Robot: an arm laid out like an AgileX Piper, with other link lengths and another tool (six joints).
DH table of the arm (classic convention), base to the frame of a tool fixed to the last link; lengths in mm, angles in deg. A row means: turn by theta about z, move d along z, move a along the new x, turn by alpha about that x. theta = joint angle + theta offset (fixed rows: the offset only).
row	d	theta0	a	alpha
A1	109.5	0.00	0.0	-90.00
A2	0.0	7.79	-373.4	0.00
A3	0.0	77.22	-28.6	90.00
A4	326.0	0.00	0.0	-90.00
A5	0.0	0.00	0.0	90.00
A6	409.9	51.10	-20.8	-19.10
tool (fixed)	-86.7	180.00	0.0	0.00
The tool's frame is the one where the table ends.
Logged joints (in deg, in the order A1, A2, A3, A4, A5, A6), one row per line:
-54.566 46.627 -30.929 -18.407 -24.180 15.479
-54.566 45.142 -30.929 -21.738 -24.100 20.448
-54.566 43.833 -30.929 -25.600 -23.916 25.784
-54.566 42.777 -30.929 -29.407 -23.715 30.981
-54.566 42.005 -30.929 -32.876 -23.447 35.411
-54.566 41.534 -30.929 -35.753 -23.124 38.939
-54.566 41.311 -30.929 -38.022 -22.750 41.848
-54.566 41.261 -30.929 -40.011 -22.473 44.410
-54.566 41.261 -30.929 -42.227 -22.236 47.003
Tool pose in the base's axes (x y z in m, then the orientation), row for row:
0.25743 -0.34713 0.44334 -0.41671 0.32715 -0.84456 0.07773
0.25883 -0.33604 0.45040 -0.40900 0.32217 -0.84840 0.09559
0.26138 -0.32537 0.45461 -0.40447 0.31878 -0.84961 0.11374
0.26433 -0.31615 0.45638 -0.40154 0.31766 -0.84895 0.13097
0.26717 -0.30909 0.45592 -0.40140 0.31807 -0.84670 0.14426
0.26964 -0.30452 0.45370 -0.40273 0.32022 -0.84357 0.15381
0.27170 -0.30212 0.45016 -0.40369 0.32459 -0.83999 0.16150
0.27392 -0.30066 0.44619 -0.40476 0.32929 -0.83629 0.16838
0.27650 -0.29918 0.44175 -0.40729 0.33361 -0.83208 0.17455
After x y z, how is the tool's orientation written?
As a quaternion, x y z w.
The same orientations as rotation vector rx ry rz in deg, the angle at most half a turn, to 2 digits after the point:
-71.51 56.14 -144.93
-69.45 54.71 -144.06
-67.96 53.56 -142.76
-66.81 52.85 -141.25
-66.29 52.53 -139.82
-66.15 52.60 -138.56
-66.03 53.09 -137.39
-65.95 53.65 -136.26
-66.14 54.17 -135.12

